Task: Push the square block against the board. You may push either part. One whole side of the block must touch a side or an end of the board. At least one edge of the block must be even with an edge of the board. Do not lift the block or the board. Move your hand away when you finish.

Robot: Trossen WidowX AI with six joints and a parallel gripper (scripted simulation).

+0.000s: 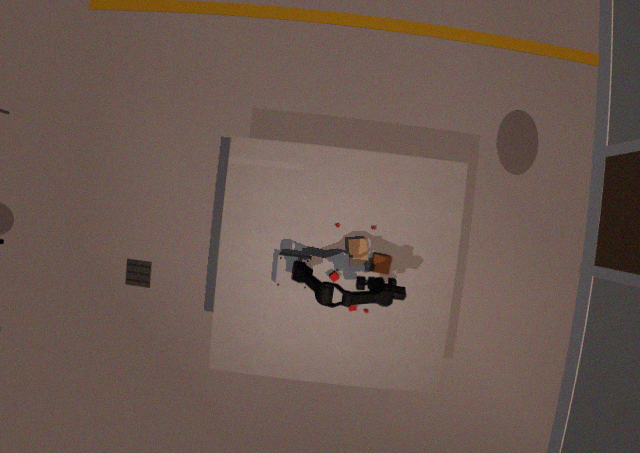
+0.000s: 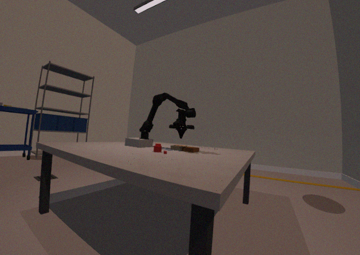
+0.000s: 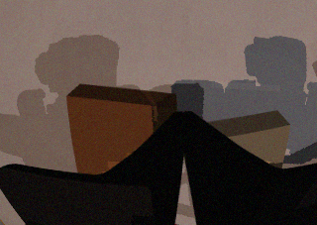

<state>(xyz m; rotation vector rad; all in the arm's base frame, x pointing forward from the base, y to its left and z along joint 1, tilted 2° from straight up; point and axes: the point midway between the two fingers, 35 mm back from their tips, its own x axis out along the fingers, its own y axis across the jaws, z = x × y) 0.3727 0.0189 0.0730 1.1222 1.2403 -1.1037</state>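
Now: gripper tip 11 cm to the right of the board, 9 cm past it and 8 cm above it. From my gripper tip the other things lie so: square block (8 cm below, 7 cm to the left, 5 cm ahead).
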